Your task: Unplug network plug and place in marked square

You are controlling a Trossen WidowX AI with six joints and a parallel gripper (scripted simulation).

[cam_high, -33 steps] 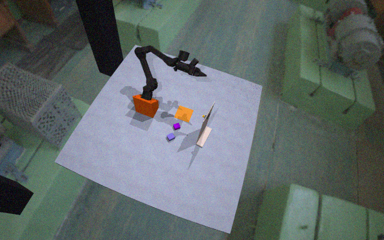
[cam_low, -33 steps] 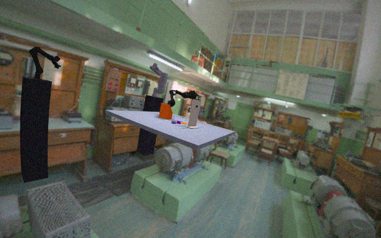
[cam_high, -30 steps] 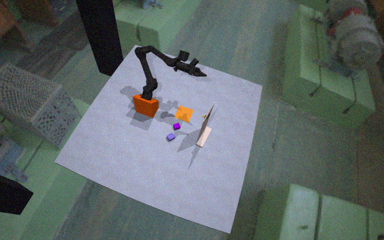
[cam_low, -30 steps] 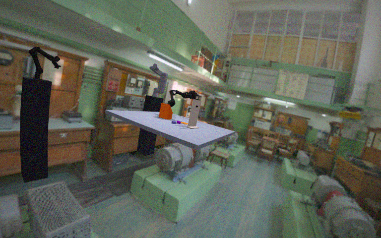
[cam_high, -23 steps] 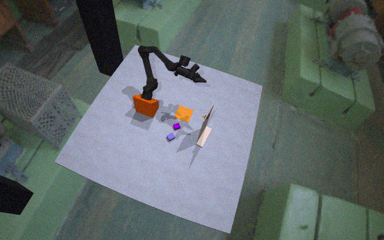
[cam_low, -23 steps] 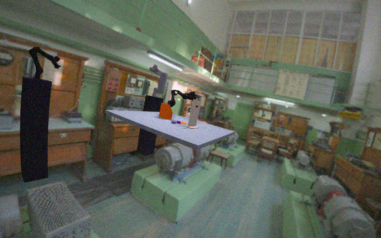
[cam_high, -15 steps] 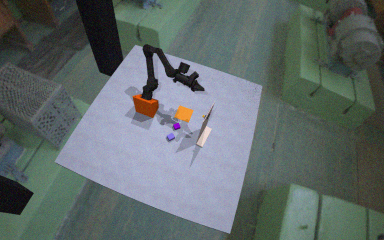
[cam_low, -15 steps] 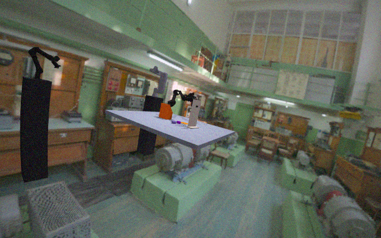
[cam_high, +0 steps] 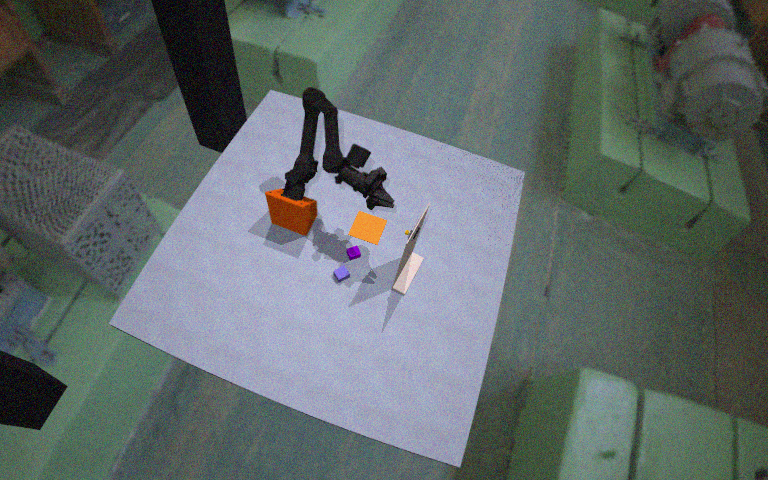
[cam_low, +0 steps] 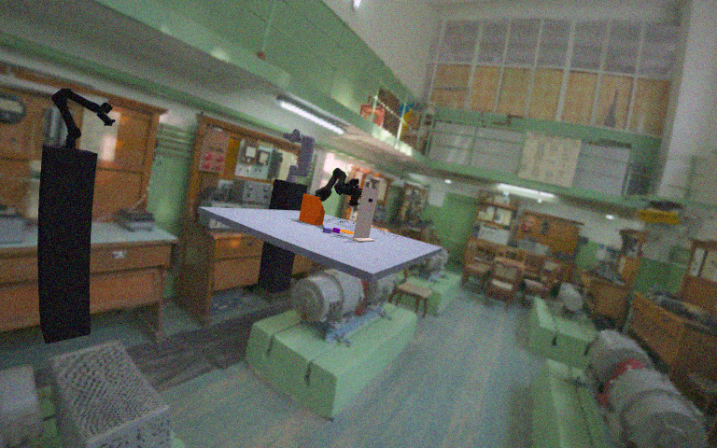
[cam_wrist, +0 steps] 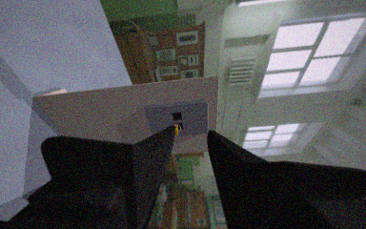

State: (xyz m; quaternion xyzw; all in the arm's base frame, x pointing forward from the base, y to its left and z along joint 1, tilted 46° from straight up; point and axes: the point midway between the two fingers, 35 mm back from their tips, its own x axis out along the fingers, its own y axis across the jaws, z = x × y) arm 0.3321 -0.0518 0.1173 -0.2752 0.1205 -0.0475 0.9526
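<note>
Right now my gripper tip is 90 mm short of the yellow plug, 60 mm to the left of it and 20 mm above it. The rest, counted from my gripper tip: orange square: 290 mm below, 90 mm behind, 50 mm to the left; beige panel: 130 mm below, 110 mm ahead, 60 mm to the right.
</note>
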